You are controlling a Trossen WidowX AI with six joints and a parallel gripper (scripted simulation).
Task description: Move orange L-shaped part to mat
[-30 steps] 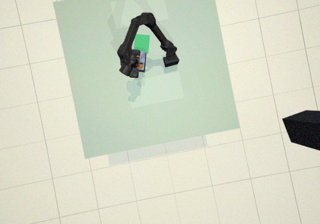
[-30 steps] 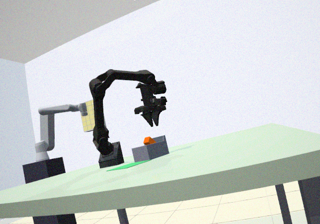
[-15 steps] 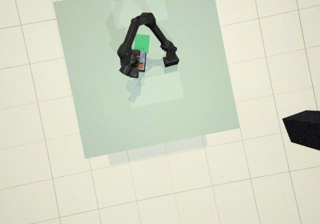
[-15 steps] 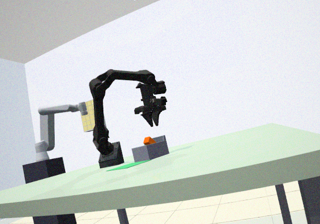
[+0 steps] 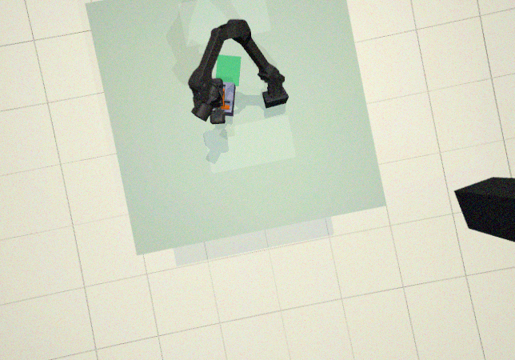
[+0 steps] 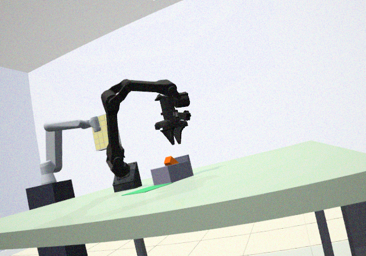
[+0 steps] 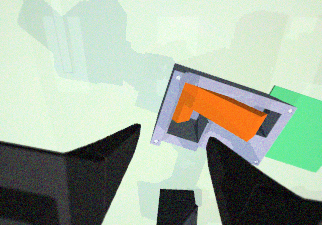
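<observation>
Right now the orange L-shaped part is 100 mm below my gripper tip, 30 mm to the right of it and 20 mm behind it. Also, from my gripper tip: green mat: 190 mm to the right, 160 mm below, 100 mm behind.
</observation>
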